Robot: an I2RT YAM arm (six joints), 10 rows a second.
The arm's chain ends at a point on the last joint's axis. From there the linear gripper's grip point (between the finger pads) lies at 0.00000 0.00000 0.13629 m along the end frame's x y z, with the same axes.
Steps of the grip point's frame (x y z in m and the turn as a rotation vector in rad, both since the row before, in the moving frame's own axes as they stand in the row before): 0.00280, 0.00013, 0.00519, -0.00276, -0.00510, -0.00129; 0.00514, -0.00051, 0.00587, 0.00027, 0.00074, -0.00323; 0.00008, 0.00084, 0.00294, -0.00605, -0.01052, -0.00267; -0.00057, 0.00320, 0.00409, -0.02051, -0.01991, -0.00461; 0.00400, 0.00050, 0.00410, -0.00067, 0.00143, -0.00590; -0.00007, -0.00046, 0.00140, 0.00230, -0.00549, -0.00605
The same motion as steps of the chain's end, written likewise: 0.00349, -0.00025, 0.00519, -0.00276, -0.00510, -0.00129; 0.00504, -0.00047, 0.00587, 0.00027, 0.00074, -0.00323; 0.00151, 0.00001, 0.00295, -0.00605, -0.01052, -0.00267; 0.00214, 0.00040, 0.00415, -0.02051, -0.01991, -0.00461; 0.00380, 0.00041, 0.00410, -0.00067, 0.00143, -0.00590; 0.00068, -0.00015, 0.00140, 0.00230, -0.00549, -0.00605
